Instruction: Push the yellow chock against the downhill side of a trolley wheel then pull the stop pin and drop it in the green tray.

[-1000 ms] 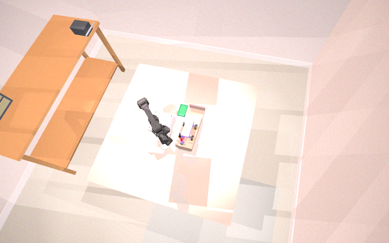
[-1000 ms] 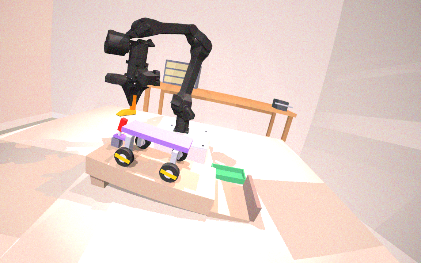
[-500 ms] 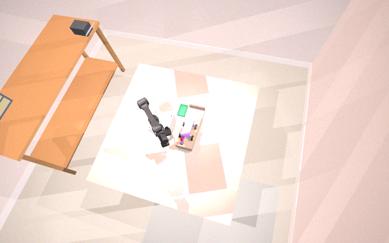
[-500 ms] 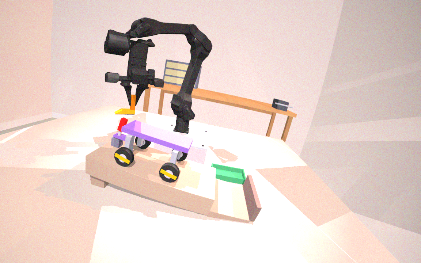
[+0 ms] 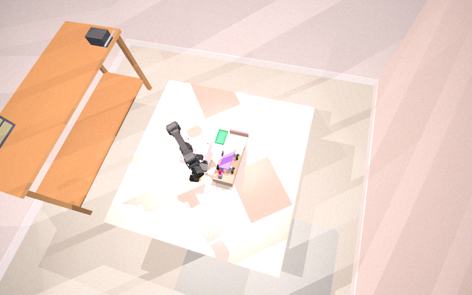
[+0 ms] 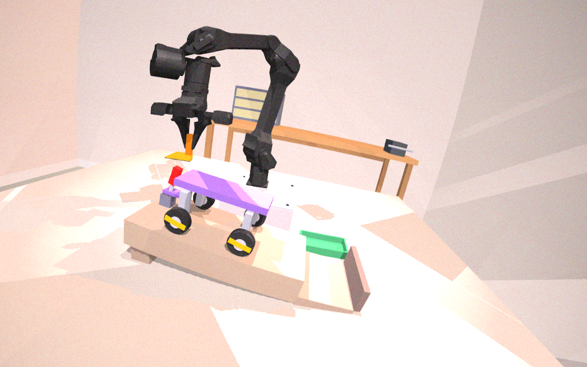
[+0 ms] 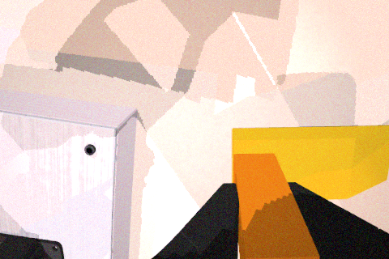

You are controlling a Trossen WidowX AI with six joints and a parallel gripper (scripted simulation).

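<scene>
My gripper tip is now 170 mm short of the trolley, 130 mm to the right of it and 60 mm above it. Also, from my gripper tip: yellow chock: 20 mm to the right, 10 mm below; then tan ramp: 170 mm ahead, 140 mm to the left, 130 mm below; then red-headed stop pin: 140 mm ahead, 40 mm below, 20 mm to the left.
</scene>
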